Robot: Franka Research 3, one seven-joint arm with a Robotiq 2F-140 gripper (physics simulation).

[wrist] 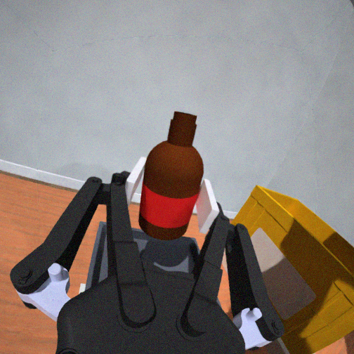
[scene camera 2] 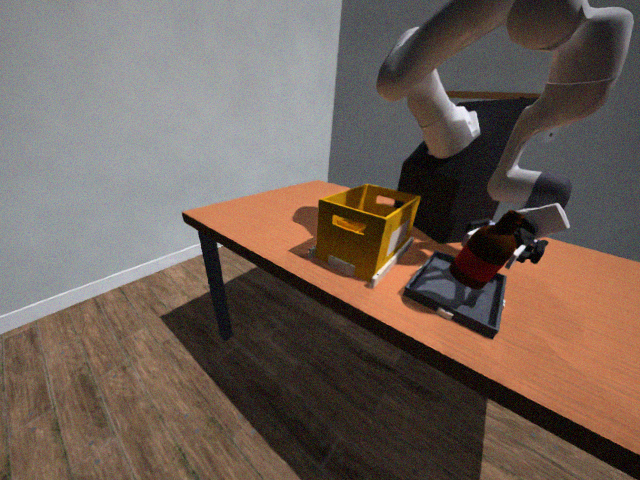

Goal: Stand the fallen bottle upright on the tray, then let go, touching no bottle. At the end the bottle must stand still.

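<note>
A brown bottle with a red label (scene camera 2: 480,256) (wrist: 171,192) is held tilted over the dark grey tray (scene camera 2: 447,313) (wrist: 95,257). In the scene view its neck leans up and to the right and its base is low over the tray's back part; whether the base touches the tray I cannot tell. My gripper (scene camera 2: 493,240) (wrist: 172,178) is shut on the bottle, one white pad on each side of its body. In the wrist view the bottle's neck points up and the tray shows behind and below its base.
A yellow crate (scene camera 2: 351,242) (wrist: 300,240) stands on the orange table (scene camera 2: 578,330) (wrist: 30,225), left of the tray in the scene view and at the right in the wrist view. White pieces lie along the crate's base. The table's front edge runs close in front of the tray.
</note>
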